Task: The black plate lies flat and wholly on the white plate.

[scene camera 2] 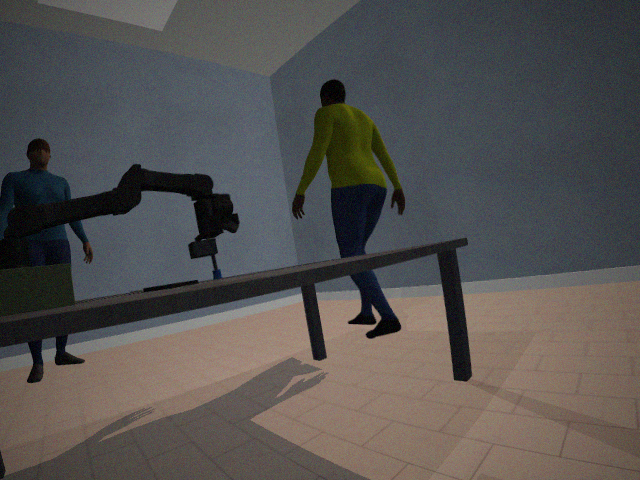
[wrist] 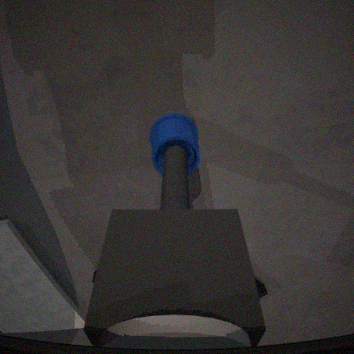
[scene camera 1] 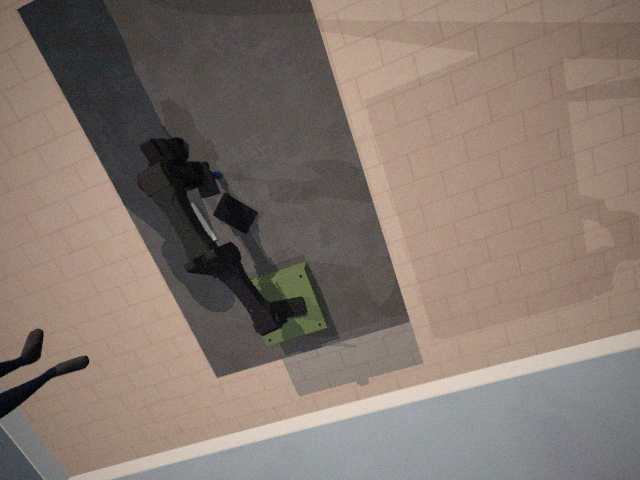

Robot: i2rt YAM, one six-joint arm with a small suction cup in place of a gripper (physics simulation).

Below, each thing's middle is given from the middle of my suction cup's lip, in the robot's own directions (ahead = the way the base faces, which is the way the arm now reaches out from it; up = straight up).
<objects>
Right now my suction cup is 150 mm past the black plate [scene camera 1: 231, 211], 20 mm to the left of it and 10 mm above it.
</objects>
